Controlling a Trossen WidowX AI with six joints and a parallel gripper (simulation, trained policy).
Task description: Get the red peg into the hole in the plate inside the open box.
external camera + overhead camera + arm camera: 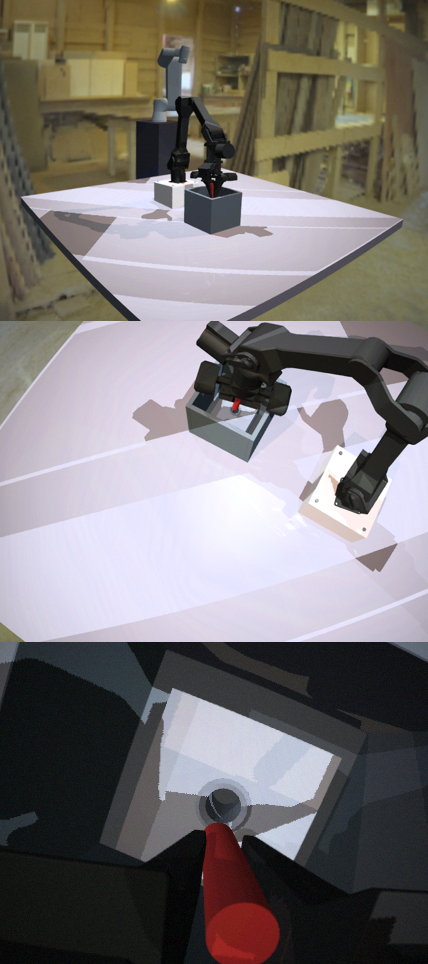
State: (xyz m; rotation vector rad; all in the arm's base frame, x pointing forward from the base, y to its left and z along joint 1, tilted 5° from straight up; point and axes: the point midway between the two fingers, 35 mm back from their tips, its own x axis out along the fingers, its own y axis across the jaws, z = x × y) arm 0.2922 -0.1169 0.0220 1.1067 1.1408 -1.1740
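My gripper tip is 2 cm below the red peg. Round my gripper tip: pale plate: 6 cm below.
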